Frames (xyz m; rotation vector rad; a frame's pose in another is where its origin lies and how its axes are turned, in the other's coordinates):
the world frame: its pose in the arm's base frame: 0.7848 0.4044 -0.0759 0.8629 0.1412 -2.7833
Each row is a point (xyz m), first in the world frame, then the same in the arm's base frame.
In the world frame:
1: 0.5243 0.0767 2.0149
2: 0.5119 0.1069 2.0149
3: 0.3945 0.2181 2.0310
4: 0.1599 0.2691 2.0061
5: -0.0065 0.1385 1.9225
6: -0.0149 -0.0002 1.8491
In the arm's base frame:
1: -0.7186 -0.0826 1.2818
2: -0.7014 -0.1097 1.2880
3: -0.5893 -0.1985 1.3651
4: -0.3752 -0.2010 1.4766
5: -0.2274 -0.0305 1.5057
6: -0.2139 0.1171 1.4536

